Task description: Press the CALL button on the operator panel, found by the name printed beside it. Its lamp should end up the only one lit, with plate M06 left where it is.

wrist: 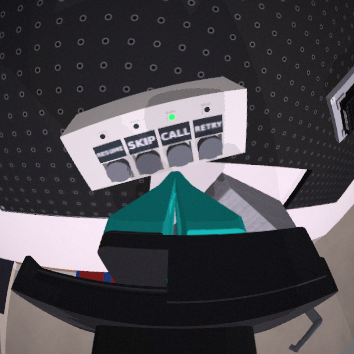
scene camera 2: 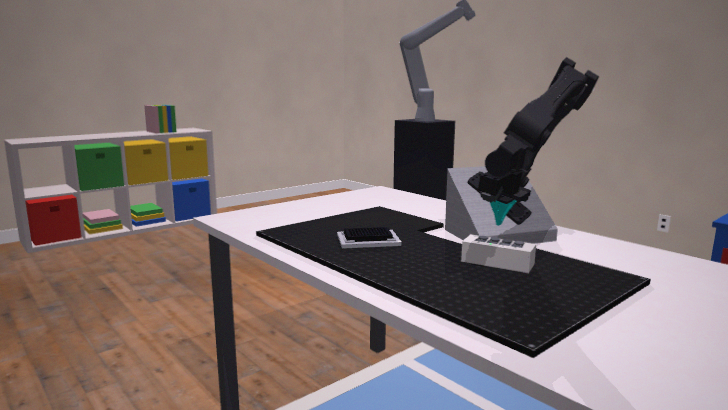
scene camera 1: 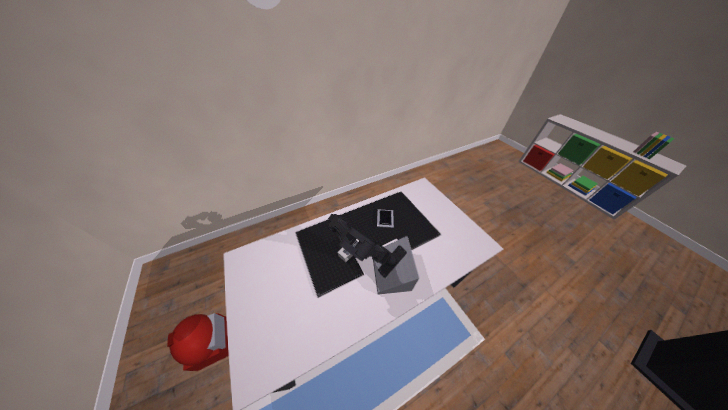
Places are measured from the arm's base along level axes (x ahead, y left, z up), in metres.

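Where they show: gripper, fingertip midpoint: (wrist: 174, 178) (scene camera 2: 498, 224); arm's base, origin of the base link: (scene camera 1: 392, 261).
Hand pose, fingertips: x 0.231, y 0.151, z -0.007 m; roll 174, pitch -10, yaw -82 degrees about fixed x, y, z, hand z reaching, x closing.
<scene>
Things, the pixels of their centre, and the offset from my fingertips. Level surfaces: height alone.
- white operator panel, body centre: (wrist: 156, 129) (scene camera 2: 498, 252) (scene camera 1: 350, 248) dx +0.005, dy +0.007, dz -0.068 m
- lamp, body centre: (wrist: 171, 116) dx +0.029, dy +0.000, dz -0.042 m
- CALL button, body centre: (wrist: 179, 153) dx -0.008, dy -0.013, dz -0.044 m
- black ribbed plate, body centre: (scene camera 2: 368, 234) (scene camera 1: 385, 217) dx +0.118, dy -0.341, dz -0.077 m
- light tray, body centre: (scene camera 2: 368, 237) (scene camera 1: 385, 218) dx +0.118, dy -0.341, dz -0.087 m
- black mat, its level: dz -0.098 m
- white table, its level: dz -0.109 m
The white operator panel (scene camera 1: 344, 255) (scene camera 2: 496, 255) (wrist: 155, 135) stands on the black mat. In the wrist view its four grey buttons carry the names RESUME, SKIP, CALL and RETRY. The lamp (wrist: 172, 117) above CALL is lit green; the other three lamps are dark. The CALL button (wrist: 179, 154) is uncovered. My gripper (scene camera 2: 498, 223) (wrist: 174, 178) is shut and empty, its teal fingertips together above and beside the panel, apart from the buttons. A black ribbed plate (scene camera 2: 369, 234) (scene camera 1: 385, 217) lies in a light tray (scene camera 2: 370, 244) on the mat; no name is readable on it.
A grey slanted block (scene camera 2: 461, 203) (scene camera 1: 397, 280) stands behind the panel, close to the arm. The black mat (scene camera 2: 433, 285) (scene camera 1: 326, 280) lies on the white table (scene camera 1: 264, 305). A second, grey arm (scene camera 2: 415, 66) stands on a black pedestal (scene camera 2: 424, 152) beyond the table.
</scene>
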